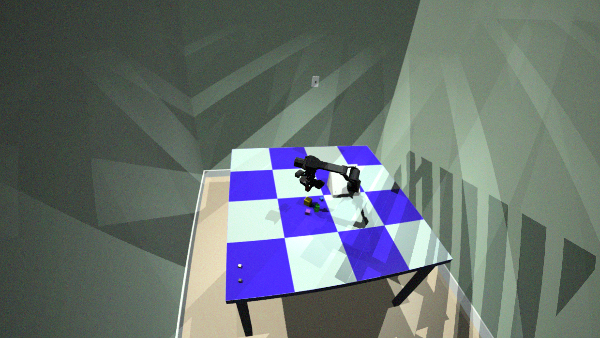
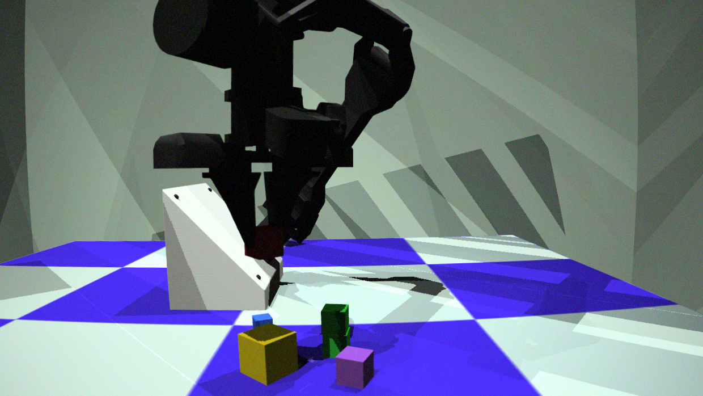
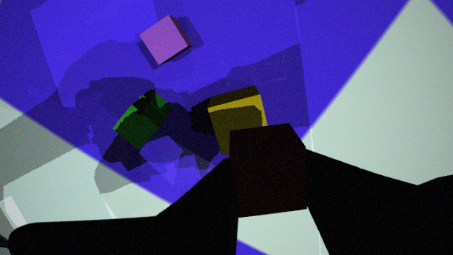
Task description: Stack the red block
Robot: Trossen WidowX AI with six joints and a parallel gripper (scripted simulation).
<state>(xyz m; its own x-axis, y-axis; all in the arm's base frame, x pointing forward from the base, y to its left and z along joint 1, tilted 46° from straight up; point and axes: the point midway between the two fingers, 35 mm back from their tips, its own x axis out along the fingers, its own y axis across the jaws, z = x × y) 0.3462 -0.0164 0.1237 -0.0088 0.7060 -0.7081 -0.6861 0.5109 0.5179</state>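
The purple cube is 80 mm to the left of my gripper tip and 120 mm below it. Also, from my gripper tip: red block (right at my gripper tip); yellow cube (20 mm behind, 110 mm below); small blue cube (120 mm behind, 30 mm to the right, 120 mm below).
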